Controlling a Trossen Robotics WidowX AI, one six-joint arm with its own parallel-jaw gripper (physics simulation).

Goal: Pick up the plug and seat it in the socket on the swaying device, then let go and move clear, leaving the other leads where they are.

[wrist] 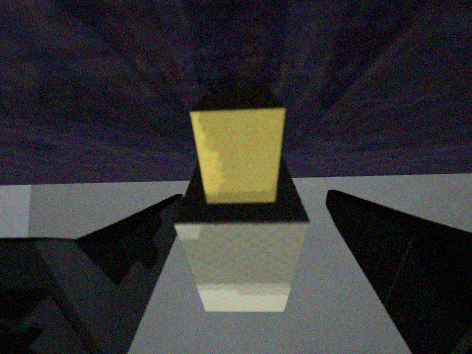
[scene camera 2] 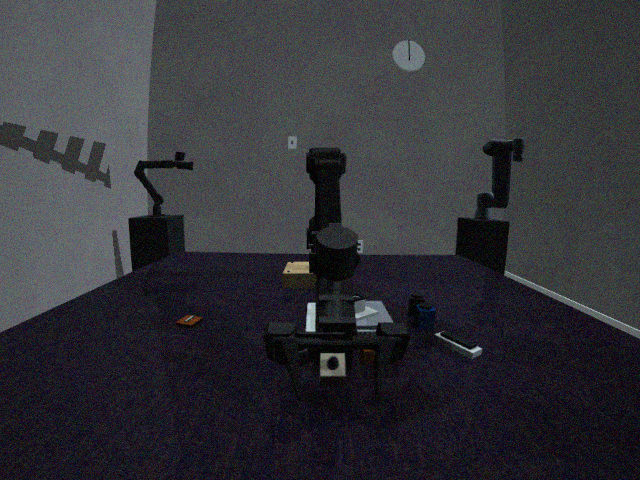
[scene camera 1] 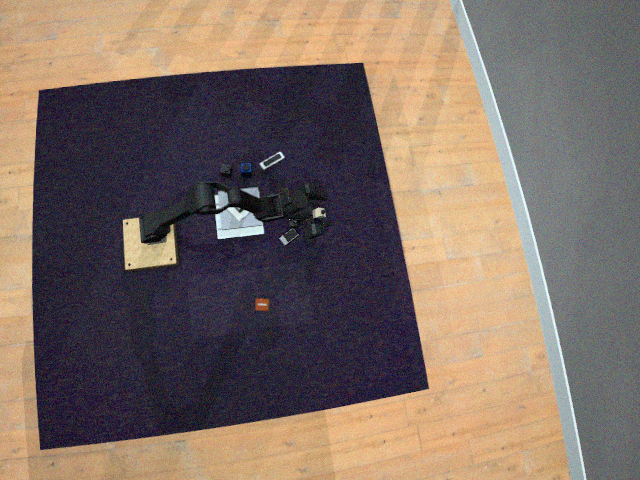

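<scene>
The plug (scene camera 1: 317,212) (scene camera 2: 325,370) (wrist: 242,260) has a cream body, a black knob-like end and, in the wrist view, a yellow block end beyond a dark band. My gripper (scene camera 1: 326,209) (scene camera 2: 338,398) (wrist: 254,198) is open, with the plug between its widely spread fingers. In the wrist view a gap shows beside the right finger; contact on the left cannot be told. A pale flat device (scene camera 1: 248,230) (scene camera 2: 381,312) with a tilted cream piece lies under the arm, partly hidden. Its socket opening cannot be made out.
Near the gripper are a grey block (scene camera 1: 288,236) and an orange block (scene camera 2: 368,354). A blue block (scene camera 1: 246,167) (scene camera 2: 425,316), a black block (scene camera 1: 225,169) and a white bar (scene camera 1: 271,160) (scene camera 2: 467,351) lie beyond the device. An orange square (scene camera 1: 262,304) (scene camera 2: 189,320) lies opposite.
</scene>
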